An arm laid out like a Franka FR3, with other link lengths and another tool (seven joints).
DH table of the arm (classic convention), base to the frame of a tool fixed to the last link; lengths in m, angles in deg. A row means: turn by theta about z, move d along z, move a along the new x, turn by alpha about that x. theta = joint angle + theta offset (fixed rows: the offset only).
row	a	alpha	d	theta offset
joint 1	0	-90	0.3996	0
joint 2	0	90	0	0
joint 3	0.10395	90	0.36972	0
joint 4	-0.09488	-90	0	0
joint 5	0	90	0.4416	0
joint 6	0.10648	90	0	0
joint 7	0.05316	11	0.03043	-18.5
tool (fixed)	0	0	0.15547	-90
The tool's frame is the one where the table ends.
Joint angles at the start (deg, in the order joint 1, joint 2, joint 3, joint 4, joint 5, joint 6, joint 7):
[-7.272, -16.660, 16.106, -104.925, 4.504, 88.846, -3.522]
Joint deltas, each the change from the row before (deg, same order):
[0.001, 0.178, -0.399, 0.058, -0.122, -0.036, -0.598]
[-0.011, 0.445, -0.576, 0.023, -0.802, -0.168, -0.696]
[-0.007, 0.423, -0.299, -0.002, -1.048, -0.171, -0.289]
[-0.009, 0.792, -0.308, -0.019, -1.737, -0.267, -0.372]
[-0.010, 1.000, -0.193, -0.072, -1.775, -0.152, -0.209]
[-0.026, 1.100, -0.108, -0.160, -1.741, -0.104, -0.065]
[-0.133, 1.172, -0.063, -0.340, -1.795, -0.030, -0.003]
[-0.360, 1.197, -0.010, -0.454, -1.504, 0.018, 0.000]
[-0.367, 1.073, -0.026, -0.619, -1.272, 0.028, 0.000]
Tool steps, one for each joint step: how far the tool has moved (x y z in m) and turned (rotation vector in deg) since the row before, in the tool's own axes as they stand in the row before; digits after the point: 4 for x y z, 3 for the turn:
[-0.0047, -0.0010, -0.0001, 0.137, 0.078, -0.196]
[-0.0099, -0.0020, 0.0026, 0.710, -0.276, 0.016]
[-0.0081, -0.0013, 0.0036, 0.842, -0.561, 0.186]
[-0.0119, -0.0011, 0.0074, 1.525, -0.910, 0.244]
[-0.0118, 0.0006, 0.0099, 1.668, -0.864, 0.294]
[-0.0114, 0.0016, 0.0119, 1.775, -0.774, 0.351]
[-0.0124, 0.0018, 0.0142, 1.945, -0.736, 0.454]
[-0.0129, 0.0019, 0.0155, 1.904, -0.407, 0.554]
[-0.0117, 0.0015, 0.0160, 1.856, -0.193, 0.518]

